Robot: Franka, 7 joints.
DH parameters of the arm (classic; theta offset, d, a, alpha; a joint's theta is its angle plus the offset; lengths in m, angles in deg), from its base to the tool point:
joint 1: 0 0.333 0 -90
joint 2: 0 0 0 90
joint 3: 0 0.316 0.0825 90
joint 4: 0 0 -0.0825 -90
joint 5: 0 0.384 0 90
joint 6: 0 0 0.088 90
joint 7: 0 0.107 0 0
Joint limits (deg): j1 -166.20..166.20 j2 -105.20..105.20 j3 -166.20..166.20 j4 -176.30..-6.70 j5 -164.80..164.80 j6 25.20..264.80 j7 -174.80..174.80
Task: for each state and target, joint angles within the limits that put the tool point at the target. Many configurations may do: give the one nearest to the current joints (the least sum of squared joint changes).
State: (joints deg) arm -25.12 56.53 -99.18 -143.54 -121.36 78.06 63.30
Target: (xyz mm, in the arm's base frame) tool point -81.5 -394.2 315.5
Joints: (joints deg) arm -5.82 54.20 -76.17 -157.89 -121.21 77.87 63.30
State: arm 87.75 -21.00 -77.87 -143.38 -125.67 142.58 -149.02
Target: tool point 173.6 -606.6 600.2
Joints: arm 43.54 -8.69 -111.90 -101.57 -126.24 129.32 -149.02
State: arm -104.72 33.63 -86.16 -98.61 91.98 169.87 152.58
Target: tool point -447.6 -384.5 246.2
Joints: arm -81.70 43.53 -54.35 -116.89 94.50 164.40 152.58
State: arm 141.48 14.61 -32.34 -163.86 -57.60 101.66 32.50
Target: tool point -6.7 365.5 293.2
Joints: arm 137.01 -9.24 -32.68 -149.74 -59.22 92.04 32.50
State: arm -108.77 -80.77 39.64 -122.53 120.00 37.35 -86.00
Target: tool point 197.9 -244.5 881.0
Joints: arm -129.39 -44.28 24.22 -108.88 129.95 57.39 -86.00
